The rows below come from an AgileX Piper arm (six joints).
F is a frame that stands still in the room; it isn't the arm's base.
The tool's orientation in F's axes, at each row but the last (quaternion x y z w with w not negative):
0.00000 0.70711 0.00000 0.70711
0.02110 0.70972 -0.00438 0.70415
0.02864 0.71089 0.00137 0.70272
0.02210 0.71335 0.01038 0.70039
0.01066 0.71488 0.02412 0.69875
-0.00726 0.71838 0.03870 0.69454
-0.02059 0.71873 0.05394 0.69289
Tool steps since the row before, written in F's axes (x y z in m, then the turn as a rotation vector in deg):
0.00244 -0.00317 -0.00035 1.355 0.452 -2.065
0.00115 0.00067 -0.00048 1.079 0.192 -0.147
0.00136 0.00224 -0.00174 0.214 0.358 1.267
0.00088 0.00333 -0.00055 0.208 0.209 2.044
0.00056 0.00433 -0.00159 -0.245 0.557 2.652
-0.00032 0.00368 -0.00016 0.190 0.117 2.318
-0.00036 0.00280 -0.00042 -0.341 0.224 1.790
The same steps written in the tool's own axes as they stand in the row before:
0.00035 -0.00317 0.00244 2.065 0.452 1.355
0.00049 0.00070 0.00113 0.143 0.227 1.073
0.00182 0.00222 0.00129 -1.253 0.419 0.184
0.00069 0.00332 0.00084 -2.036 0.306 0.166
0.00179 0.00424 0.00068 -2.615 0.692 -0.293
0.00033 0.00368 -0.00007 -2.316 0.210 0.122
0.00056 0.00280 -0.00005 -1.763 0.346 -0.376

